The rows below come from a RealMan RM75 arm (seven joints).
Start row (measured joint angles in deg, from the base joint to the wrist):
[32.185 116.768 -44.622 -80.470 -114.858 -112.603 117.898]
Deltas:
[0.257 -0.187 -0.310 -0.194 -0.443 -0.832 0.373]
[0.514 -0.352 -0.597 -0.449 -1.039 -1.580 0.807]
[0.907 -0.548 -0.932 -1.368 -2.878 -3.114 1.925]
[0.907 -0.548 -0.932 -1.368 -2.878 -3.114 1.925]
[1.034 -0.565 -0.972 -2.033 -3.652 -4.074 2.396]
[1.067 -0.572 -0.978 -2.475 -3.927 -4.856 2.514]
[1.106 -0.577 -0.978 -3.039 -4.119 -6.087 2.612]
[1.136 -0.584 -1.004 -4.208 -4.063 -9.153 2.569]
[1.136 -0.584 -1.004 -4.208 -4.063 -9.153 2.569]
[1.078 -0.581 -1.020 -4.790 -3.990 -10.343 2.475]
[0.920 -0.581 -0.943 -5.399 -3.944 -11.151 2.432]
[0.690 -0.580 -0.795 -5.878 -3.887 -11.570 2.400]
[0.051 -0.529 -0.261 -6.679 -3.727 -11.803 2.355]
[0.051 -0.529 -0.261 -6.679 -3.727 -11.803 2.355]
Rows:
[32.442 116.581 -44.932 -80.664 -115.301 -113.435 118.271]
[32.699 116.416 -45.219 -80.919 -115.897 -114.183 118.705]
[33.092 116.220 -45.554 -81.838 -117.736 -115.717 119.823]
[33.092 116.220 -45.554 -81.838 -117.736 -115.717 119.823]
[33.219 116.203 -45.594 -82.503 -118.510 -116.677 120.294]
[33.252 116.196 -45.600 -82.945 -118.785 -117.459 120.412]
[33.291 116.191 -45.600 -83.509 -118.977 -118.690 120.510]
[33.321 116.184 -45.626 -84.678 -118.921 -121.756 120.467]
[33.321 116.184 -45.626 -84.678 -118.921 -121.756 120.467]
[33.263 116.187 -45.642 -85.260 -118.848 -122.946 120.373]
[33.105 116.187 -45.565 -85.869 -118.802 -123.754 120.330]
[32.875 116.188 -45.417 -86.348 -118.745 -124.173 120.298]
[32.236 116.239 -44.883 -87.149 -118.585 -124.406 120.253]
[32.236 116.239 -44.883 -87.149 -118.585 -124.406 120.253]

